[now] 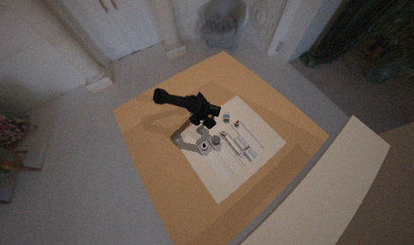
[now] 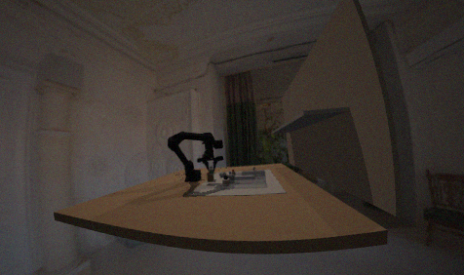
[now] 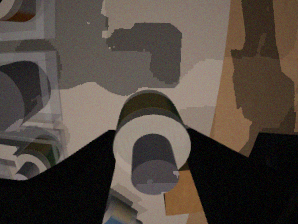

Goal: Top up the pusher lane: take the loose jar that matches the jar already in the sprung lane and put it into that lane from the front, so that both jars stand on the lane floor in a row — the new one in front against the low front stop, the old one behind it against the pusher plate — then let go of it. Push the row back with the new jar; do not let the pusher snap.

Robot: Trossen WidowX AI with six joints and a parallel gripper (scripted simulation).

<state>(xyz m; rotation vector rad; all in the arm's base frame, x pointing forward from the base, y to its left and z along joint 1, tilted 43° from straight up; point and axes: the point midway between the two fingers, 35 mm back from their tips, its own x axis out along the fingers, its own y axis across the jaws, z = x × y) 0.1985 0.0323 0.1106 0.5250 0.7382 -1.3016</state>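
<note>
Now: gripper tip 5 cm past the brownish block, 7 cm to the right of it and 6 cm above it. Also, from my gripper tip: pusher plate: 22 cm ahead, 13 cm to the left, 4 cm below; then red-marked item: 29 cm ahead, 15 cm to the left, 2 cm below; then grey lane fixture: 26 cm ahead, 13 cm to the left, 7 cm below.
</note>
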